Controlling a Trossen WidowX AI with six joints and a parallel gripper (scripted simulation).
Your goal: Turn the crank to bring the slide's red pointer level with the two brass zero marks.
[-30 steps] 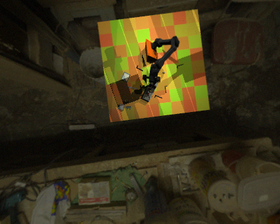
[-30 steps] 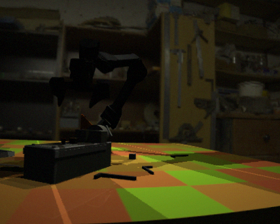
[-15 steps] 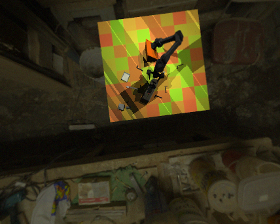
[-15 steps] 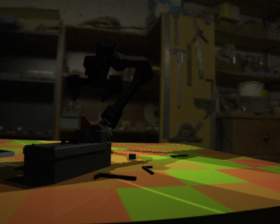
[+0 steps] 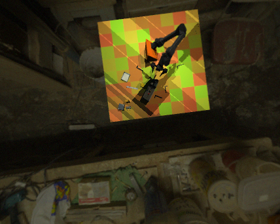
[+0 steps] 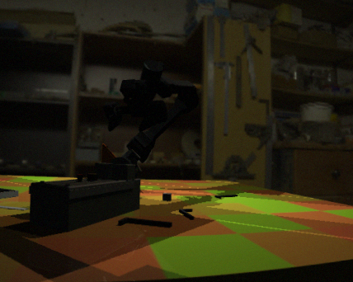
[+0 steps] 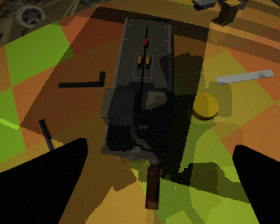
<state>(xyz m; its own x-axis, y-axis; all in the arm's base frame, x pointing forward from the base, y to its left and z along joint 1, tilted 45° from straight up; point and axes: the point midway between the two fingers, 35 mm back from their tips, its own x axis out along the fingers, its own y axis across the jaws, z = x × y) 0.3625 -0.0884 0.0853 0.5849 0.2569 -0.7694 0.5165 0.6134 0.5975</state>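
My gripper tip is 12 cm above the brown crank handle, 2 cm past it and 1 cm to the right of it. From my gripper tip the other things lie so: yellow disc (19 cm below, 15 cm to the right, 5 cm ahead); red pointer (18 cm ahead, 11 cm below, 9 cm to the right); small cube (19 cm below, 14 cm to the left, 8 cm behind).
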